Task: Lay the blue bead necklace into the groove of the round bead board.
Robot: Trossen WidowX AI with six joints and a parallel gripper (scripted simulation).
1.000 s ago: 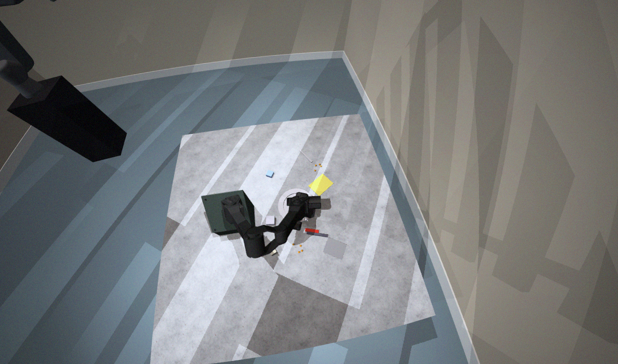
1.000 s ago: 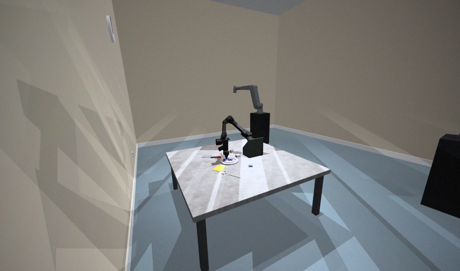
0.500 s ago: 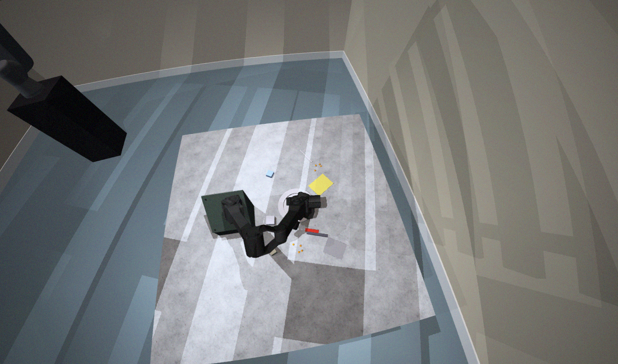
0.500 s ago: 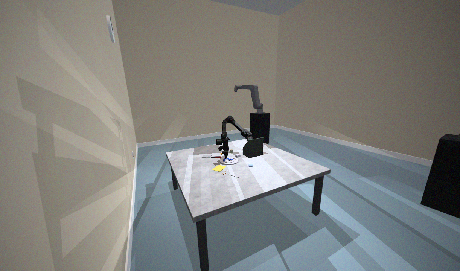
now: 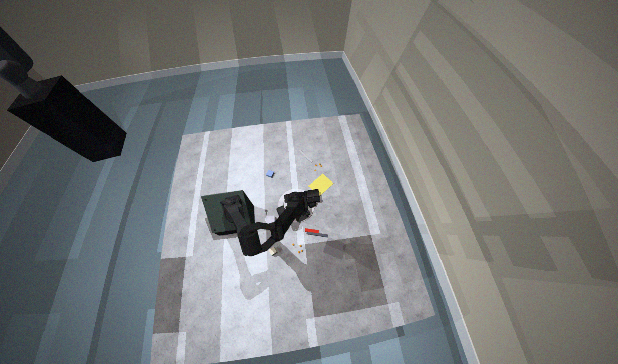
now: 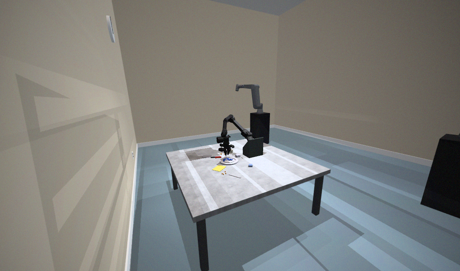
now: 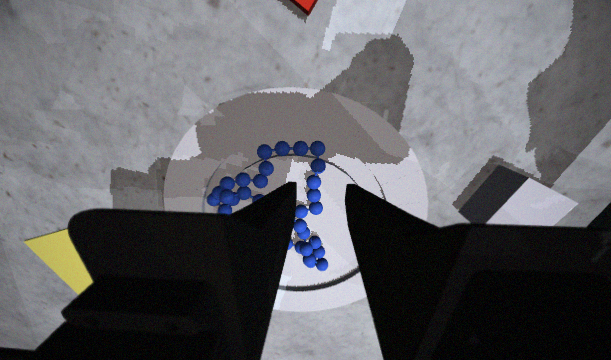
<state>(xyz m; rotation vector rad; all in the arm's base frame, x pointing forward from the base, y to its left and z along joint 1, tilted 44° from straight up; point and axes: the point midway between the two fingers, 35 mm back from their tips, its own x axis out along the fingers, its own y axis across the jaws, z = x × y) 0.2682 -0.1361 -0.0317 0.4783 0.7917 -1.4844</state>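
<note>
The round white bead board is 1 cm ahead of my gripper tip, 5 cm to the left of it and 4 cm below it. From my gripper tip the other things lie so: cream cube: 16 cm behind, 16 cm to the right, 3 cm below; yellow sheet: 18 cm ahead, 14 cm to the left, 5 cm below; grey tool: 6 cm ahead, 12 cm to the right, 4 cm below.
</note>
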